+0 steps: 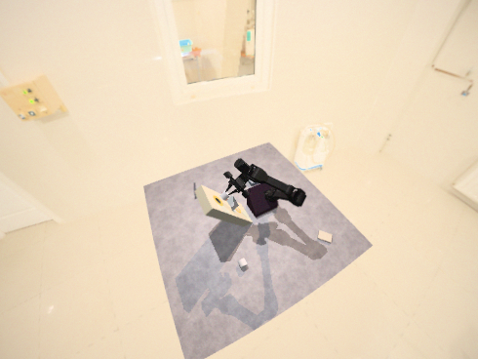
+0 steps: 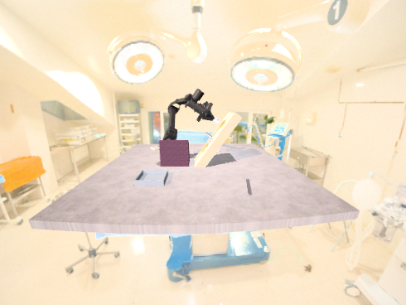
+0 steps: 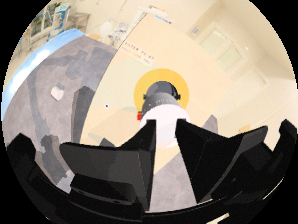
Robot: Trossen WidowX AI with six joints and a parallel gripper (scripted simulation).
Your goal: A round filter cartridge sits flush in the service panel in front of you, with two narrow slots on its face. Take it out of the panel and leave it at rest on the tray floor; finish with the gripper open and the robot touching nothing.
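The round filter cartridge lies 1 cm ahead of my gripper tip and 1 cm below it. The rest, counted from my gripper tip: flat tan piece: 53 cm behind, 40 cm to the left, 30 cm below; tray: 35 cm behind, 30 cm to the right, 29 cm below.
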